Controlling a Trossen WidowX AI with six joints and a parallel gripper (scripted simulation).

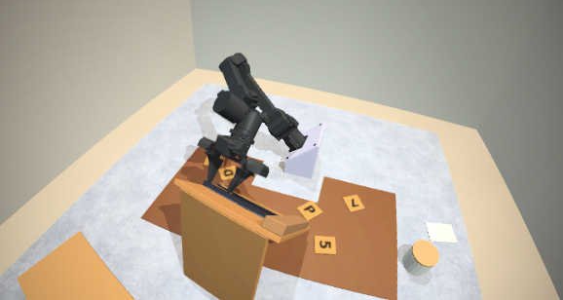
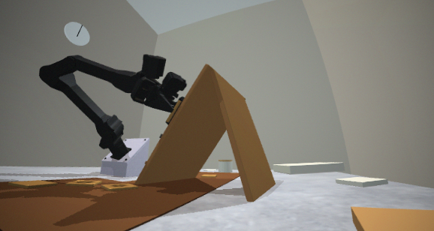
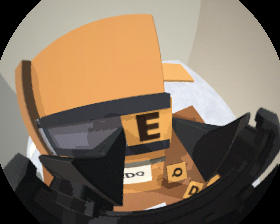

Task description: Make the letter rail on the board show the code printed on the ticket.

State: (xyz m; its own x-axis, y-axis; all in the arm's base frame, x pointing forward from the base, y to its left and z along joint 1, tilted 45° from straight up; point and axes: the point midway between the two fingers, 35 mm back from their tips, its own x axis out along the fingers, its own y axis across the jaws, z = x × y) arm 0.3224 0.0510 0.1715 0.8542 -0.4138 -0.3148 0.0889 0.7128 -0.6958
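Now: gripper tip 9 cm above the white ticket, 6 cm past it and 5 cm to the right of it. Also, from my gripper tip: letter tile right at my gripper tip; then brown mat 18 cm below, 16 cm behind, 11 cm to the left; then orange slab 37 cm ahead, 24 cm to the right, 17 cm below.
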